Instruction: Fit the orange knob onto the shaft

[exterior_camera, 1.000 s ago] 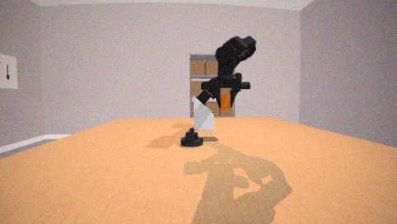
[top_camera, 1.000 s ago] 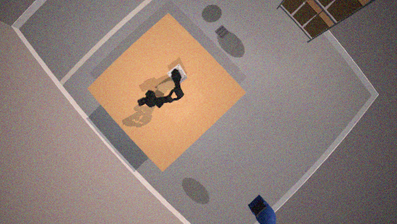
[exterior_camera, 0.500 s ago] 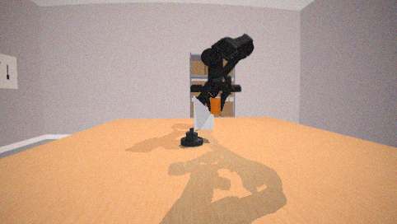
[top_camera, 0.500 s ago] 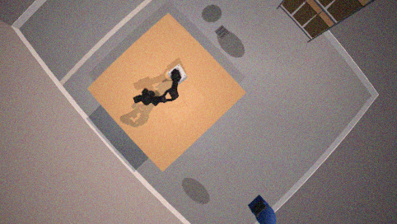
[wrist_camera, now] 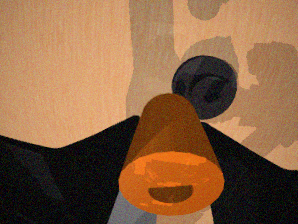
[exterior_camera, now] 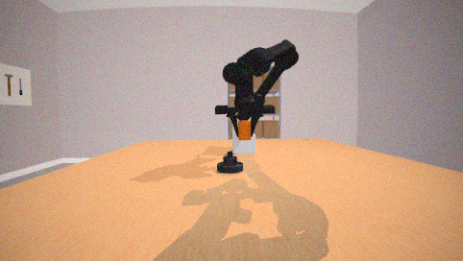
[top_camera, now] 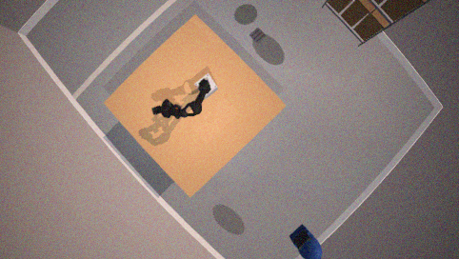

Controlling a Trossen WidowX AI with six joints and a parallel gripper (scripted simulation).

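The pedestal is 80 mm below my gripper tip, 50 mm to the right of it and 10 mm ahead of it. Also, from my gripper tip: orange knob (20 mm above).
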